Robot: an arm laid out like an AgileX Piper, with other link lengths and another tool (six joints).
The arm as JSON. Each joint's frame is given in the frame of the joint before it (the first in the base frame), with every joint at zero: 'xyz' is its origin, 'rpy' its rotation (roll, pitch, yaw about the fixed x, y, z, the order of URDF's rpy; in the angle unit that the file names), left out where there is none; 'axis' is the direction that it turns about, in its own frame. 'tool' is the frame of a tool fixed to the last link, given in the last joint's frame.
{
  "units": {
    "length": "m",
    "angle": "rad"
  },
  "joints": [
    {
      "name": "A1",
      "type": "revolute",
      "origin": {
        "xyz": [
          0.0,
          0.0,
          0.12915
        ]
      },
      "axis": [
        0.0,
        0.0,
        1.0
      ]
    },
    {
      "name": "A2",
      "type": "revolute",
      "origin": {
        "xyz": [
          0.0,
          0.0,
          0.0
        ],
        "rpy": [
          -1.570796,
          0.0,
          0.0
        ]
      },
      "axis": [
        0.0,
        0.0,
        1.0
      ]
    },
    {
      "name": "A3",
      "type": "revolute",
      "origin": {
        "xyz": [
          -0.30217,
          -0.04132,
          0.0
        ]
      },
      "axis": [
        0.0,
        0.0,
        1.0
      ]
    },
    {
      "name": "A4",
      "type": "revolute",
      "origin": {
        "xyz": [
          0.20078,
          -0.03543,
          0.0
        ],
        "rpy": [
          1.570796,
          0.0,
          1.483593
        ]
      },
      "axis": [
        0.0,
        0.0,
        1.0
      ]
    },
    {
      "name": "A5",
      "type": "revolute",
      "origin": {
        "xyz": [
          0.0,
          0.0,
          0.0
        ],
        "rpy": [
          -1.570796,
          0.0,
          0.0
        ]
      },
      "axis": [
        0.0,
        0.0,
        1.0
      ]
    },
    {
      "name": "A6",
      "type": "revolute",
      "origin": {
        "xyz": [
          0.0,
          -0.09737,
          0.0
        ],
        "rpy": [
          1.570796,
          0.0,
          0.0
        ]
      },
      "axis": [
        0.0,
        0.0,
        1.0
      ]
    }
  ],
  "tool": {
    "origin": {
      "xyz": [
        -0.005,
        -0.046,
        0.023
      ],
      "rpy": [
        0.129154,
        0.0,
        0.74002
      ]
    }
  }
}
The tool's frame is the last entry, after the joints.
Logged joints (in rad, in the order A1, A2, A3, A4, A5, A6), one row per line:
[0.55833, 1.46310, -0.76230, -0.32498, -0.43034, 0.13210]
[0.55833, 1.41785, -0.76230, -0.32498, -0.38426, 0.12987]
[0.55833, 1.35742, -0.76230, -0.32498, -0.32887, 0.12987]
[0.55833, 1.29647, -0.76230, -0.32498, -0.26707, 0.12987]
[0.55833, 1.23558, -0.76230, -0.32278, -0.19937, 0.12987]
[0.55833, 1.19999, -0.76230, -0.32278, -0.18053, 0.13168]
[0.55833, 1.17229, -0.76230, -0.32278, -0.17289, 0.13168]
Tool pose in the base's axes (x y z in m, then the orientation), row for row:
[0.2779, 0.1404, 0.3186, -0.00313, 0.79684, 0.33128, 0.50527]
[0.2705, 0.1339, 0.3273, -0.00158, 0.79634, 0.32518, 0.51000]
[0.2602, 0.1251, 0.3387, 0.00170, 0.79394, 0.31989, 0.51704]
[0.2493, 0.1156, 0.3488, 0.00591, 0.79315, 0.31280, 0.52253]
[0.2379, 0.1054, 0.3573, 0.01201, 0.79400, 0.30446, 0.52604]
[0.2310, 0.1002, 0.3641, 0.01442, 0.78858, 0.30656, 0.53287]
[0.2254, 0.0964, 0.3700, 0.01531, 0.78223, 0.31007, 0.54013]
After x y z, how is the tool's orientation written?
As a quaternion, x y z w.
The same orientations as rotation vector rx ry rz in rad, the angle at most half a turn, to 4 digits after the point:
[-0.0076, 1.9227, 0.7993]
[-0.0038, 1.9175, 0.7830]
[0.0041, 1.9059, 0.7679]
[0.0142, 1.8995, 0.7491]
[0.0287, 1.8987, 0.7281]
[0.0344, 1.8802, 0.7309]
[0.0364, 1.8593, 0.7370]

